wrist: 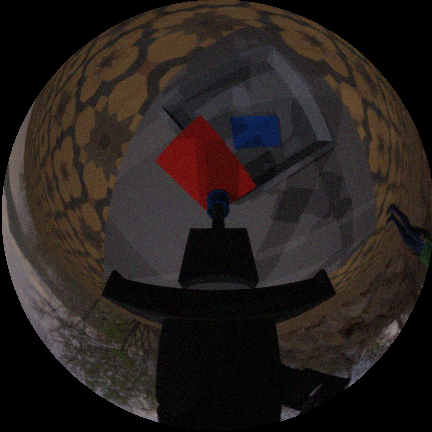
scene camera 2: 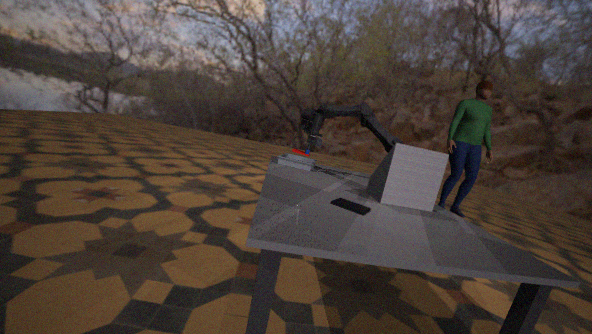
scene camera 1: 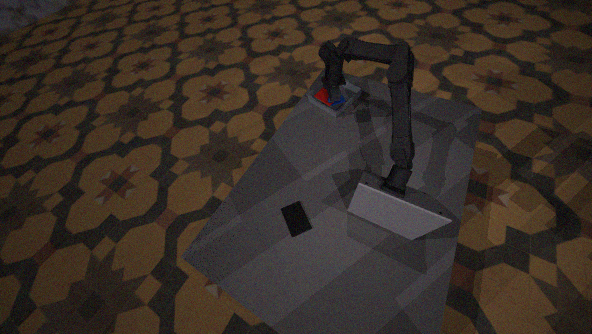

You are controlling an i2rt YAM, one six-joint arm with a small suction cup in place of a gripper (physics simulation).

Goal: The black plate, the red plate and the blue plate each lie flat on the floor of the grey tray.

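Places are measured from the arm's base along level axes (x ahead, y left, z up), in metres.
Pixels of known places: hand, its tool point: (wrist: 217, 194) (scene camera 2: 306, 155); arm's base, origin of its link: (scene camera 2: 404, 165) (scene camera 1: 393, 187).
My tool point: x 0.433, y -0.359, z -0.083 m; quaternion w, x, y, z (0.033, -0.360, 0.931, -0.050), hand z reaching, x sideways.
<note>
For each thing: its top centre in the pictures, then the offset to it from my tool point. Level surfaces: height alone.
- red plate, centre of its top: (wrist: 205, 172) (scene camera 1: 326, 94) (scene camera 2: 301, 150) dx +0.033, dy -0.017, dz +0.022 m
- grey tray, centre of its top: (wrist: 259, 111) (scene camera 1: 334, 91) (scene camera 2: 298, 158) dx +0.037, dy -0.131, dz -0.042 m
- blue plate, centre of its top: (wrist: 256, 130) (scene camera 1: 336, 99) dx +0.015, dy -0.117, dz -0.080 m
- black plate, centre of its top: (scene camera 2: 351, 204) (scene camera 1: 295, 217) dx -0.161, dy +0.595, dz -0.083 m
- grey table, height of its surface: dz -0.093 m
My suction cup (scene camera 2: 308, 151) (wrist: 218, 202) is shut on the red plate (scene camera 1: 322, 97) (scene camera 2: 300, 152) (wrist: 205, 161), near one of its edges. The red plate is above the grey tray (scene camera 1: 319, 105) (scene camera 2: 296, 161) (wrist: 302, 97), over a corner and part of the rim, and looks slightly tilted in scene camera 2. The blue plate (scene camera 1: 340, 101) (wrist: 256, 132) is inside the tray and looks flat on its floor; the arm partly hides it in scene camera 1. The black plate (scene camera 1: 296, 219) (scene camera 2: 350, 206) lies flat on the table, away from the tray.
A large light-grey block (scene camera 1: 397, 212) (scene camera 2: 416, 177) stands on the table beside the arm's base. The tray stands near a far corner of the grey table (scene camera 1: 300, 280) (scene camera 2: 310, 230). A person in a green top (scene camera 2: 471, 122) stands behind the table.
</note>
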